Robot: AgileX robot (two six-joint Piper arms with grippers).
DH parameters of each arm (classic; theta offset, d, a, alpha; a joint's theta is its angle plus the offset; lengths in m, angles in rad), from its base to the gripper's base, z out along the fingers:
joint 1: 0 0.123 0 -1.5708
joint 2: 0.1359 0 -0.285 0
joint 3: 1.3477 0 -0.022 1.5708
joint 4: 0 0.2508 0 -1.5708
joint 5: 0 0 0.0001 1.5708
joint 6: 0 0.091 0 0
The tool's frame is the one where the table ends.
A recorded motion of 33 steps. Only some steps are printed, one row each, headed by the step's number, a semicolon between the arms.
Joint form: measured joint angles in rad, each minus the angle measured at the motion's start. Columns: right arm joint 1, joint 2, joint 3, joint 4, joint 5, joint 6; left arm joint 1, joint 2, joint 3, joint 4, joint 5, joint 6.
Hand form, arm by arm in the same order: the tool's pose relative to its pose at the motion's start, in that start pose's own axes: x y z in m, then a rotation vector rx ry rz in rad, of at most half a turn. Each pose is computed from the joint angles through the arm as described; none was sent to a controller.
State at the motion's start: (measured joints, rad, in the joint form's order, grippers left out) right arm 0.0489 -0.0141 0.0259 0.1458 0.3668 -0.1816; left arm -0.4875 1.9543 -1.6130 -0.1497 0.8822 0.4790
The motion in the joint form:
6: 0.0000 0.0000 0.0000 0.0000 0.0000 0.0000; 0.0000 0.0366 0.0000 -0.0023 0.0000 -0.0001
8: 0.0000 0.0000 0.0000 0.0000 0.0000 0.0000; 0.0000 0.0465 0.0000 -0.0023 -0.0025 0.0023
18: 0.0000 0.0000 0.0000 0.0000 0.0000 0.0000; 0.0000 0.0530 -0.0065 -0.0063 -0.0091 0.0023
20: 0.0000 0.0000 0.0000 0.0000 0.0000 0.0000; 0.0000 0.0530 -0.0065 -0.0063 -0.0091 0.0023
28: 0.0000 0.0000 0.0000 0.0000 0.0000 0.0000; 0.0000 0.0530 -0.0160 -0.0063 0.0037 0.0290
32: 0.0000 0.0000 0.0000 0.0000 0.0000 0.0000; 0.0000 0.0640 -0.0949 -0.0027 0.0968 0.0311
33: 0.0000 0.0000 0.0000 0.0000 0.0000 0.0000; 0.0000 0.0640 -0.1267 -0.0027 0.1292 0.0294
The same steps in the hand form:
6: 0.0000 0.0000 0.0000 0.0000 0.0000 0.0000; 0.0033 0.0005 0.0160 0.0151 0.0329 -0.0058
8: 0.0000 0.0000 0.0000 0.0000 0.0000 0.0000; 0.0041 0.0007 0.0203 0.0177 0.0398 -0.0046
18: 0.0000 0.0000 0.0000 0.0000 0.0000 0.0000; 0.0026 0.0013 0.0218 0.0173 0.0325 -0.0072
20: 0.0000 0.0000 0.0000 0.0000 0.0000 0.0000; 0.0026 0.0013 0.0218 0.0173 0.0325 -0.0072
28: 0.0000 0.0000 0.0000 0.0000 0.0000 0.0000; 0.0014 0.0014 0.0199 0.0202 0.0348 0.0206
32: 0.0000 0.0000 0.0000 0.0000 0.0000 0.0000; -0.0078 0.0031 0.0085 0.0358 0.0560 0.0332
33: 0.0000 0.0000 0.0000 0.0000 0.0000 0.0000; -0.0120 0.0037 0.0018 0.0386 0.0555 0.0355

